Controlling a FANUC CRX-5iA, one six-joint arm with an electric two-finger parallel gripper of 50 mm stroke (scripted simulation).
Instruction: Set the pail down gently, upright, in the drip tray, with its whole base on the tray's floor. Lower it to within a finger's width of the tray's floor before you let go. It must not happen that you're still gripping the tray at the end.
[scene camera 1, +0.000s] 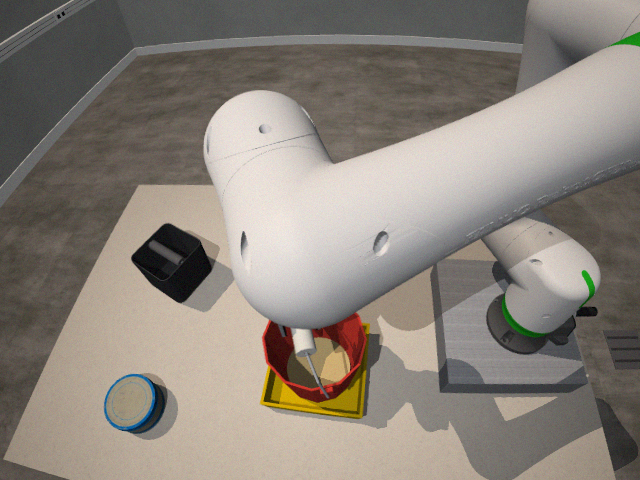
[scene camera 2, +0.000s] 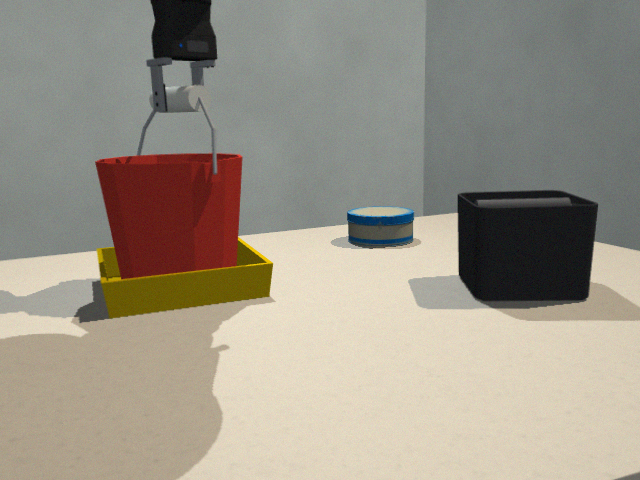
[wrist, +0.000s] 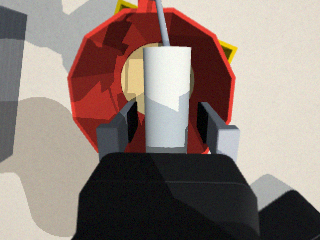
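A blue-rimmed round tin, a yellow drip tray, a black square bin and a red pail appear in the pictures, together with the gripper, which can be seen in the wrist view too.
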